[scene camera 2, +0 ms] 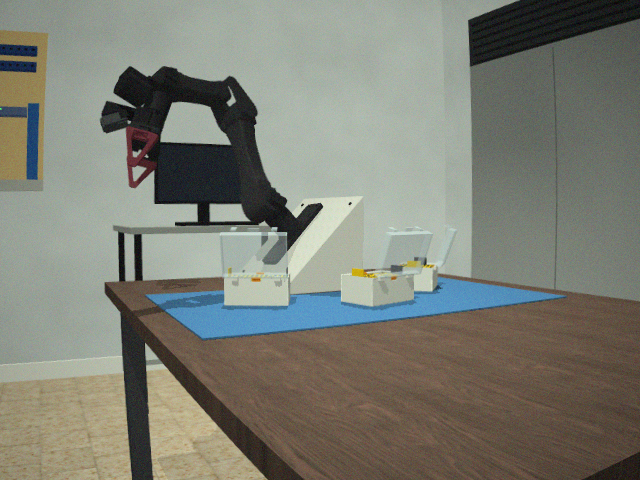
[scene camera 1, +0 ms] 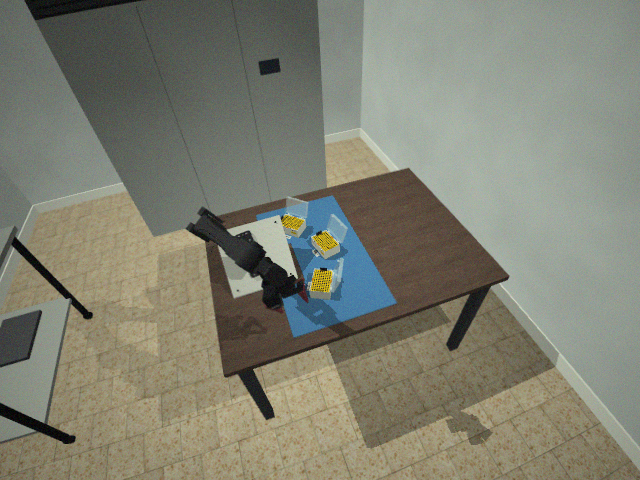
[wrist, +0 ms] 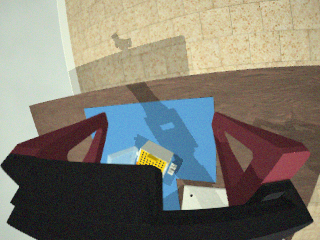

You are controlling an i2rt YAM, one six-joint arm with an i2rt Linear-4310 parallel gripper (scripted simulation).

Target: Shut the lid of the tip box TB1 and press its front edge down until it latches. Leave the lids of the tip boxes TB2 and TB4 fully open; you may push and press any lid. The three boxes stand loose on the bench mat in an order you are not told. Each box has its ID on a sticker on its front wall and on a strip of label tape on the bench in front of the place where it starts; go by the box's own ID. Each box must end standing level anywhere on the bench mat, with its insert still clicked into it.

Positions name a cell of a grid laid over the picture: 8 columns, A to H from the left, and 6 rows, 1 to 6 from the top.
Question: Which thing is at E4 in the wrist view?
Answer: A blue bench mat.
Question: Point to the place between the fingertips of my gripper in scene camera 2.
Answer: At B3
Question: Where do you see a tip box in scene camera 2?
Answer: At D4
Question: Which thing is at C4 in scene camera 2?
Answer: A blue bench mat.
